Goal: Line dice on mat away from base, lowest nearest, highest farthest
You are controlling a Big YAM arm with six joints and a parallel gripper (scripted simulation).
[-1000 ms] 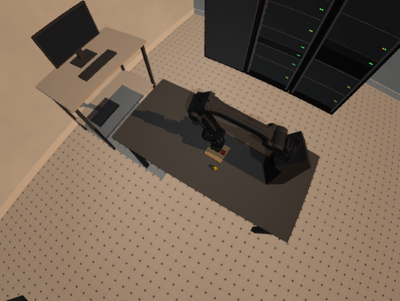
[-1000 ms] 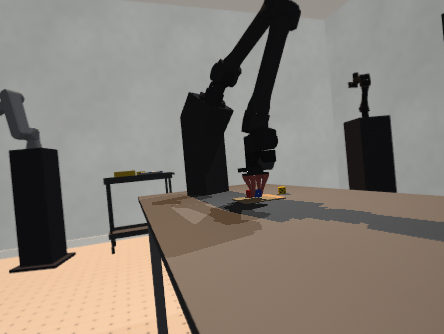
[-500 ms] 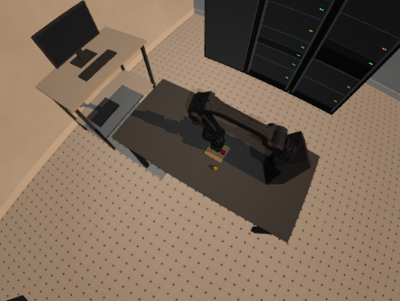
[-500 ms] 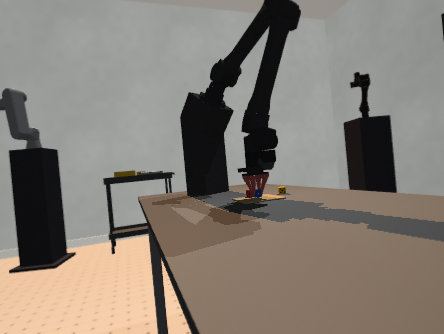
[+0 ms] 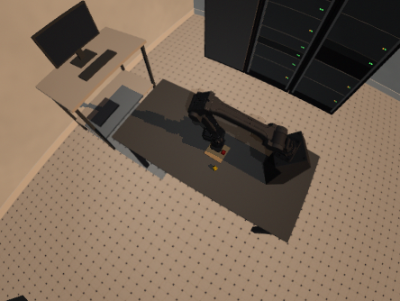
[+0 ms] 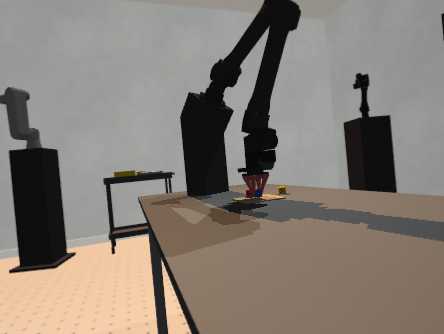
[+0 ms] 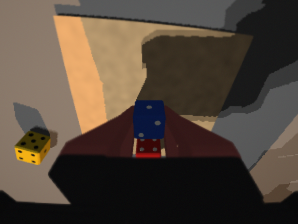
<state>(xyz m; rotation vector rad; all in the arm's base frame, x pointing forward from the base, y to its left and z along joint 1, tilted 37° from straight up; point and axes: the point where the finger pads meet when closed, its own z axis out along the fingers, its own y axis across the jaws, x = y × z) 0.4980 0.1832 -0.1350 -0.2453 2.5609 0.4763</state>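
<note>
Now: the blue die right at my hand. The rest, counted from my hand: tan mat (2 cm below); yellow die (11 cm to the left, 9 cm behind, 1 cm below); red die (5 cm behind, 1 cm to the right).
</note>
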